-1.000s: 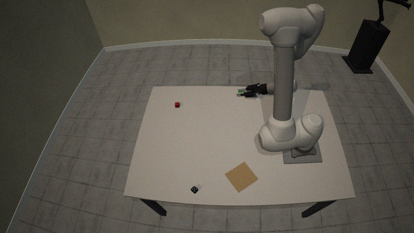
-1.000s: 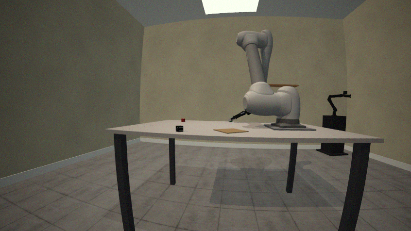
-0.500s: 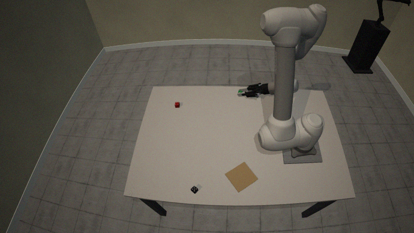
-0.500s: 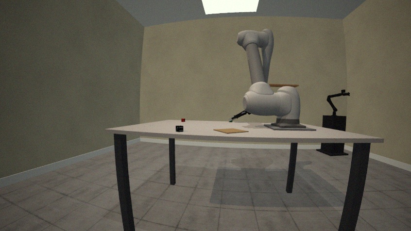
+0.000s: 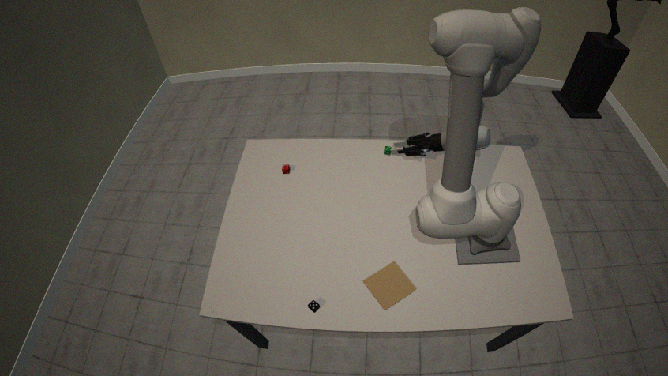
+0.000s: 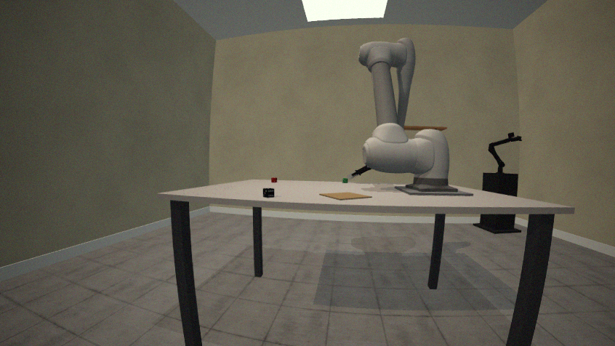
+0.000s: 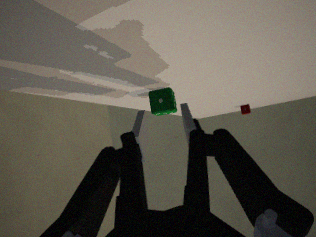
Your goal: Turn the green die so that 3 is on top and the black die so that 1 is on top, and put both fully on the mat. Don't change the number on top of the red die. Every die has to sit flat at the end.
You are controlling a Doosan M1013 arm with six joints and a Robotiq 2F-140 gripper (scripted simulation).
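The green die lies 50 mm ahead of my hand, 40 mm below it and 20 mm to the right of it. Also, from my hand: red die: 510 mm ahead, 50 mm to the left, 40 mm below; black die: 690 mm to the left, 390 mm ahead, 40 mm below; tan mat: 620 mm to the left, 120 mm ahead, 50 mm below.
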